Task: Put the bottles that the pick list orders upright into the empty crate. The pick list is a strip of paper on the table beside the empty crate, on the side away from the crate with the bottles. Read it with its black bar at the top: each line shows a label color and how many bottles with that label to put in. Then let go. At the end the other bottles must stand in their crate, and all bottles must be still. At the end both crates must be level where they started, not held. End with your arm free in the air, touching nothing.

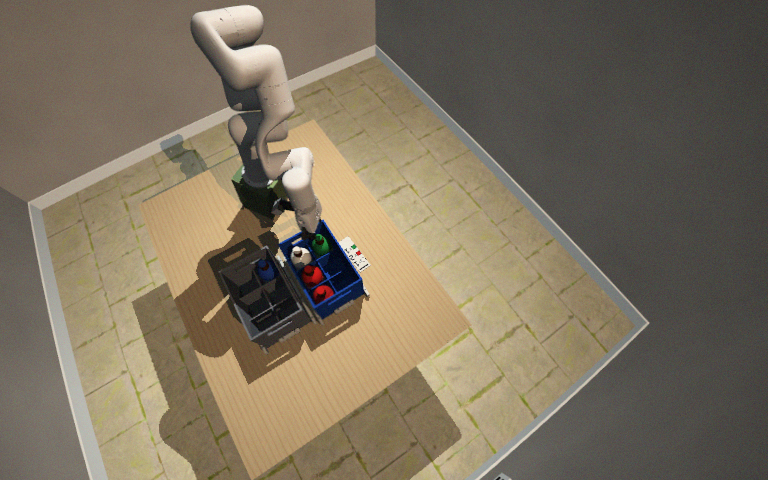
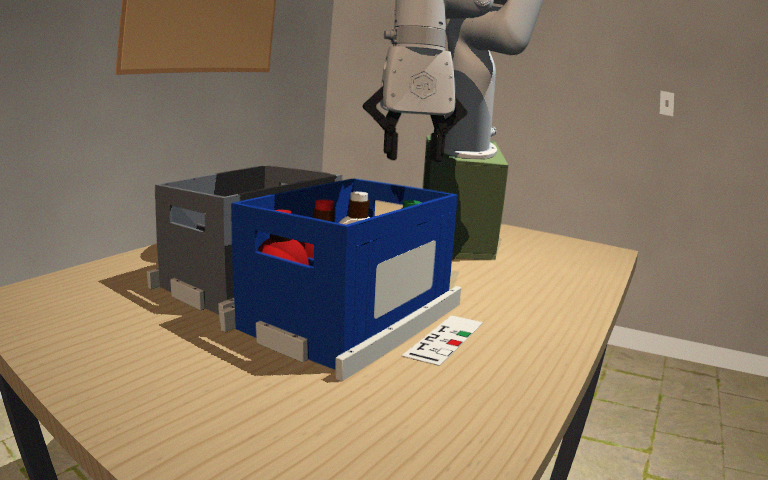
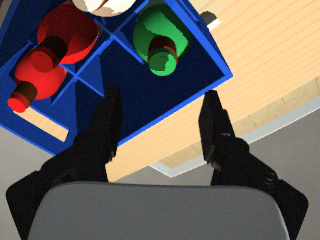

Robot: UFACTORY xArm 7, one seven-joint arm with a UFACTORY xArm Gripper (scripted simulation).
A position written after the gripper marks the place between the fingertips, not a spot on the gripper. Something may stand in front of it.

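Note:
A grey crate (image 2: 202,257) (image 1: 256,315) is part of the scene, along with a blue crate (image 2: 365,276) (image 3: 146,100) and a red-label bottle (image 2: 290,249). The gripper (image 3: 161,102) is there as well.

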